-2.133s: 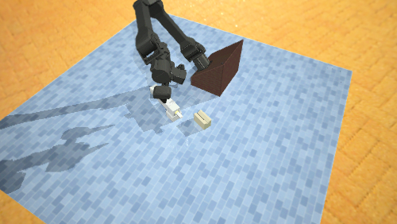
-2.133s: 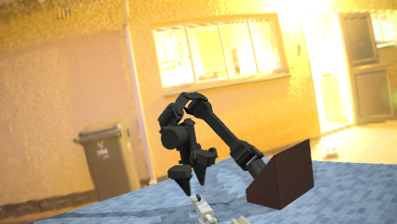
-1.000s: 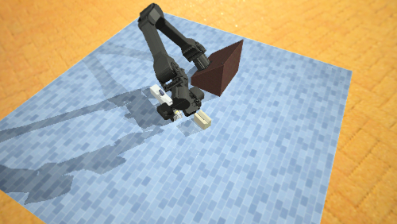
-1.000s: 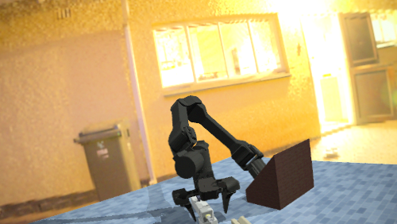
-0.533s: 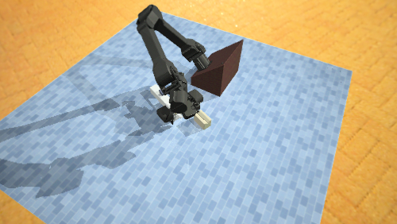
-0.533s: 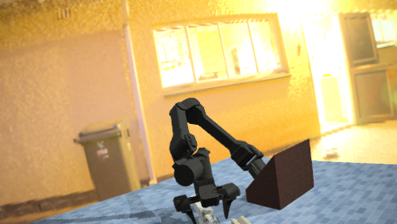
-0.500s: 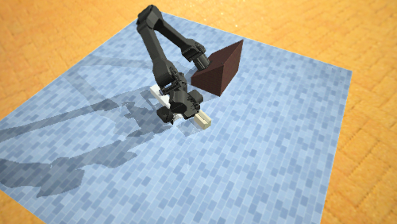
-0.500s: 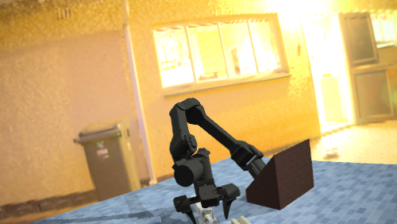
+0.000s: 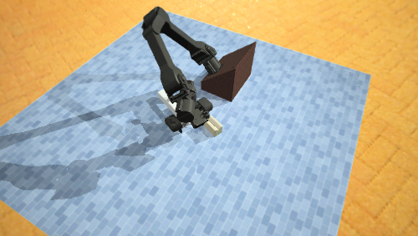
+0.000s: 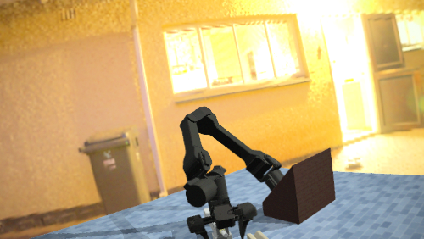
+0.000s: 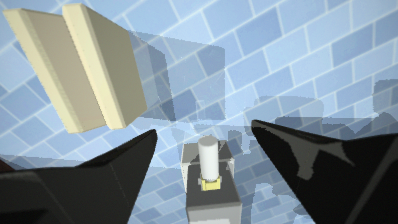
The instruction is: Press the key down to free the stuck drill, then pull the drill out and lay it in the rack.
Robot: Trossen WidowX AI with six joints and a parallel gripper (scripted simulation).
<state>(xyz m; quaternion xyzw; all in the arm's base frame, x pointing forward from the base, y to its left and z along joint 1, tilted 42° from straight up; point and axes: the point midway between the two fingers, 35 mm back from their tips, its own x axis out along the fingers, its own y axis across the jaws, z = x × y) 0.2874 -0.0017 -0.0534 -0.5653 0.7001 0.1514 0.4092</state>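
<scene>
The drill lies 5 cm to the right of my gripper tip, 3 cm above it and 2 cm behind it. Also, from my gripper tip: rack (8 cm to the left, 5 cm behind); key (13 cm to the right, 6 cm behind, 3 cm above).
</scene>
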